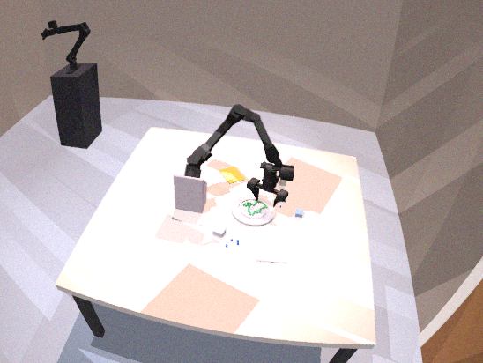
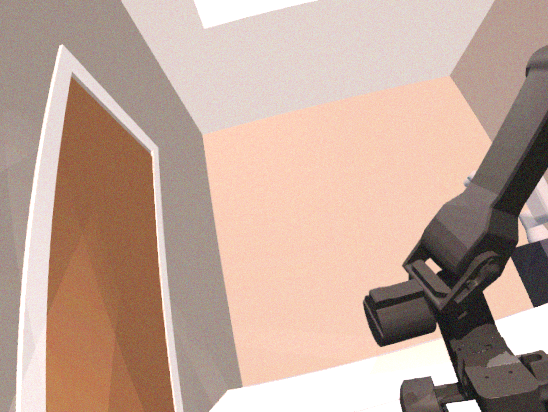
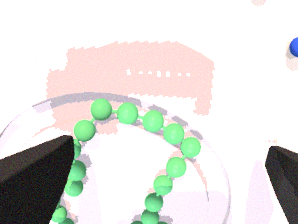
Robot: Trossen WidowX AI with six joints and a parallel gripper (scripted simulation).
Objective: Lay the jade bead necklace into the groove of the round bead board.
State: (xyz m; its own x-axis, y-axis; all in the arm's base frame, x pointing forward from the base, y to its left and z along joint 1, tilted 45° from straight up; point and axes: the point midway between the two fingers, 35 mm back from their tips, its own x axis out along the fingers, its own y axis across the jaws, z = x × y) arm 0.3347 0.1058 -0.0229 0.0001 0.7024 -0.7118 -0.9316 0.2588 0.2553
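Now: the round white bead board 50 mm behind my gripper tip, 40 mm to the right of it and 20 mm below it. From my gripper tip the other things lie so: yellow sheet: 210 mm to the left, 190 mm behind, 20 mm below; blue block: 160 mm ahead, 20 mm below, 10 mm to the right; cream block: 210 mm to the left, 70 mm ahead, 10 mm below.
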